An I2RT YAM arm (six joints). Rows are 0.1 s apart.
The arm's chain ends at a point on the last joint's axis. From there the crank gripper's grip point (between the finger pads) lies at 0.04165 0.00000 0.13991 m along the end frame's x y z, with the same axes.
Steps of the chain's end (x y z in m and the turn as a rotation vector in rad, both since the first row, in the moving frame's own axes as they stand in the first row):
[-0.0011 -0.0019 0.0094 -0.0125 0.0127 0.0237]
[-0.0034 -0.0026 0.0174 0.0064 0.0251 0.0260]
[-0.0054 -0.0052 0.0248 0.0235 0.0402 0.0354]
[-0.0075 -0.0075 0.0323 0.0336 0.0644 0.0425]
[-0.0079 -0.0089 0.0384 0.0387 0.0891 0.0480]
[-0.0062 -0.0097 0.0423 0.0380 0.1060 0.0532]
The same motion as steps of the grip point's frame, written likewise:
[0.0006 0.0009 0.0088 -0.0125 0.0127 0.0237]
[0.0001 -0.0024 0.0163 0.0064 0.0251 0.0260]
[0.0002 -0.0069 0.0230 0.0235 0.0402 0.0354]
[0.0015 -0.0102 0.0293 0.0336 0.0644 0.0425]
[0.0045 -0.0119 0.0341 0.0387 0.0891 0.0480]
[0.0084 -0.0123 0.0371 0.0380 0.1060 0.0532]

